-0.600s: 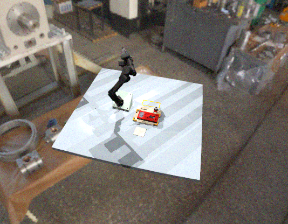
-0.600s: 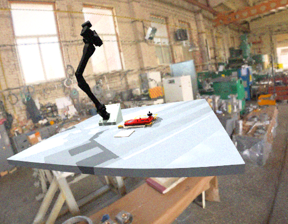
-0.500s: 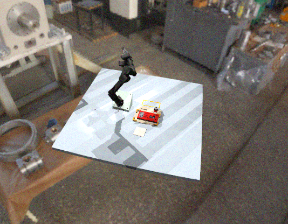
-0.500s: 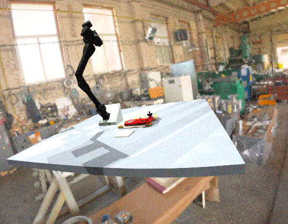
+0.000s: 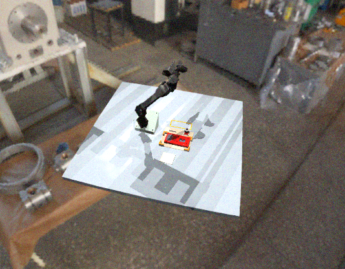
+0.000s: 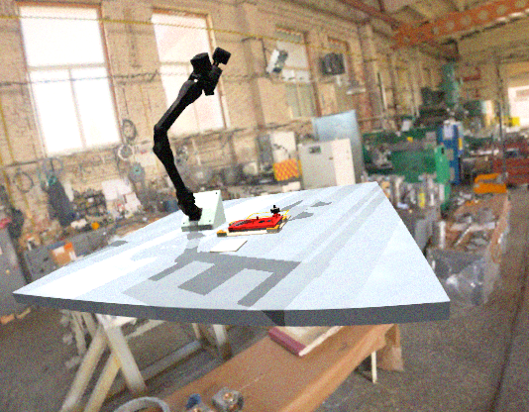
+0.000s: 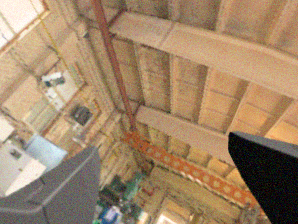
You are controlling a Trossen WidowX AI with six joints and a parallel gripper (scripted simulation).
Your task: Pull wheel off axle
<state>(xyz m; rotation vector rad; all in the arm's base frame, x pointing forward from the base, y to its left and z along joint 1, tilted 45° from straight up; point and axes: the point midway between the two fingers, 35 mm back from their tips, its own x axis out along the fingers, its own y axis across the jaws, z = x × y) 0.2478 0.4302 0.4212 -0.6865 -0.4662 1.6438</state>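
The dark wheel lies 650 mm below my gripper tip, 120 mm ahead of it and 30 mm to the left of it.
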